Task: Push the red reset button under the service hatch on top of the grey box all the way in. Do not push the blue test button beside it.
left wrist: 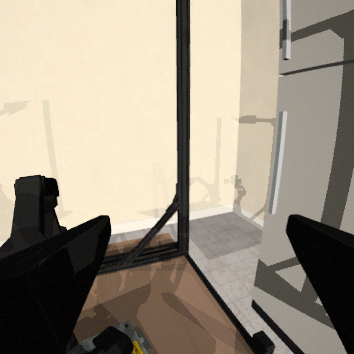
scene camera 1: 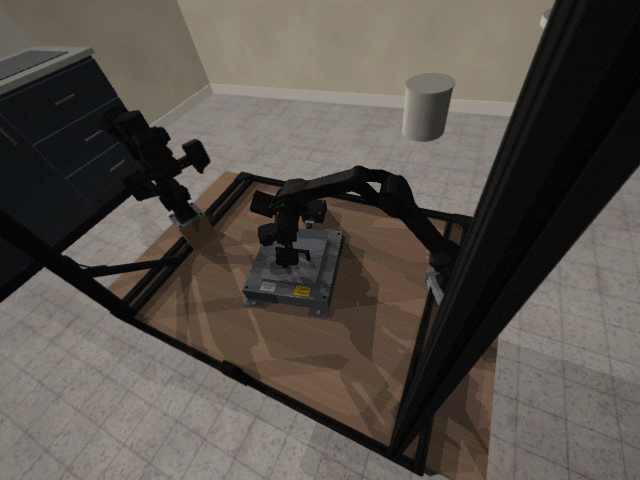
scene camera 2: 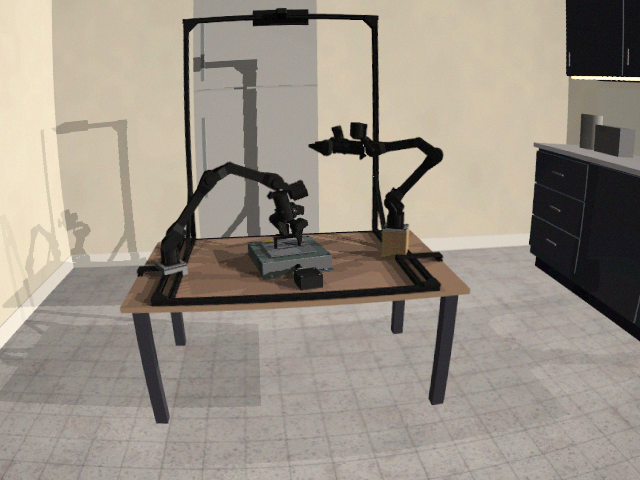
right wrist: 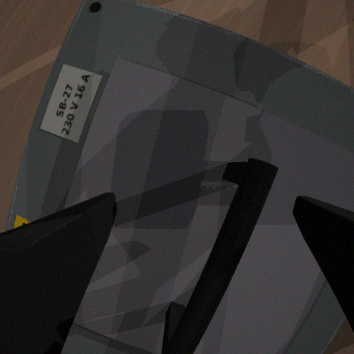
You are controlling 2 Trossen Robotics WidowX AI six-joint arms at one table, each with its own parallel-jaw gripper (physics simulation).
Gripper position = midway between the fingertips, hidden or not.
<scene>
My left gripper point(scene camera 1: 182, 182) is open, with nothing in its grasp. I also see my right gripper point(scene camera 1: 283, 255), a service hatch point(scene camera 1: 310, 250) and a grey box point(scene camera 1: 318, 298).
The service hatch also shows in the right wrist view point(right wrist: 204, 245). My left gripper also shows in the left wrist view point(left wrist: 199, 223). My right gripper also shows in scene camera 2 point(scene camera 2: 293, 239) and in the right wrist view point(right wrist: 206, 203). The left wrist view does not show the service hatch: it is out of frame.
</scene>
